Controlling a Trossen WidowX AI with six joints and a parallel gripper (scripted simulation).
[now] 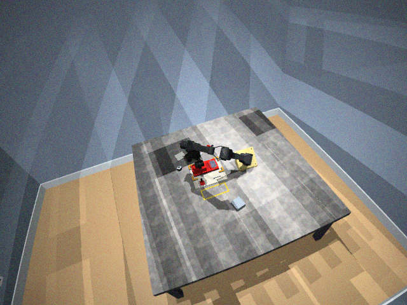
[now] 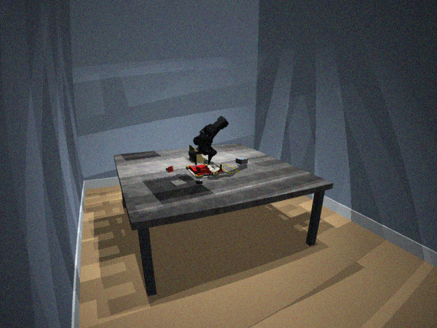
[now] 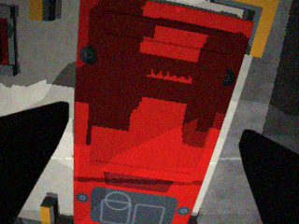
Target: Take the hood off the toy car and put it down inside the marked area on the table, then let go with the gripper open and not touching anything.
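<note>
Right now my gripper tip is 30 mm above the red hood.
</note>
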